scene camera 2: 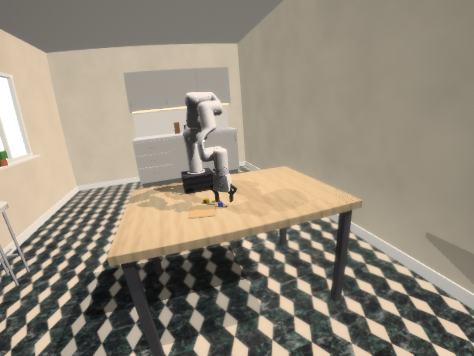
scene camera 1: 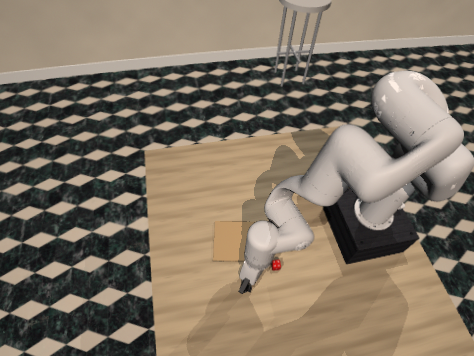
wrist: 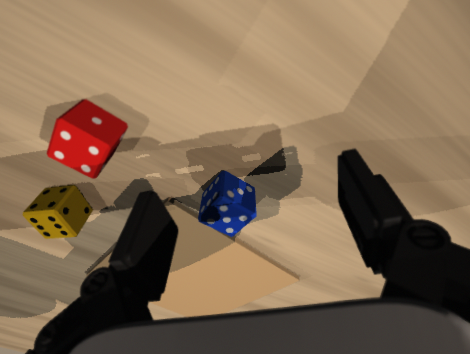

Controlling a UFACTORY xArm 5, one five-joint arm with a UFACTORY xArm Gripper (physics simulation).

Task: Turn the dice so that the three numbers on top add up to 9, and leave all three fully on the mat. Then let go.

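Frame: origin at the arm's base, x right, y back, z down, level; millimetres.
Seen in the pictures: gripper, fingertip midpoint: [scene camera 2: 224, 200] [wrist: 247, 194]; arm's base, origin of the base link: [scene camera 2: 196, 172] [scene camera 1: 372, 212].
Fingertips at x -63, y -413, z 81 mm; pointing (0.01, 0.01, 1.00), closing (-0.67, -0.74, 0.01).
Offsets run from my fingertips to a thing's middle. Level surfaces: height alone.
In the wrist view, a blue die {dx +26, dy -1, dz +17 mm} [wrist: 227, 203] [scene camera 2: 220, 204] stands on the table beside the mat's edge. A red die {dx +18, dy +81, dz +17 mm} [wrist: 87, 138] [scene camera 1: 276, 265] [scene camera 2: 218, 200] stands off the mat, its brightest face showing four pips. A yellow die {dx +86, dy +92, dz +17 mm} [wrist: 58, 211] [scene camera 2: 206, 200] is off the mat too, showing faces with six, four and two pips. Which blue and yellow faces point up is hard to tell. The thin orange-tan mat {dx +137, dy -16, dz +27 mm} [wrist: 235, 275] [scene camera 1: 227, 240] [scene camera 2: 201, 213] bears no die. My gripper [wrist: 247, 194] [scene camera 1: 245, 286] [scene camera 2: 224, 198] is open above the table, the blue die showing between its fingers in the wrist view.
The dice and mat lie on the wooden table {dz +30 mm} [scene camera 1: 185, 185] [scene camera 2: 280, 200]. The arm's black base block [scene camera 1: 377, 246] [scene camera 2: 196, 183] stands on the table, beyond the dice in scene camera 2. A stool [scene camera 1: 306, 6] stands on the floor beyond the table. The arm hides part of the mat in scene camera 1.
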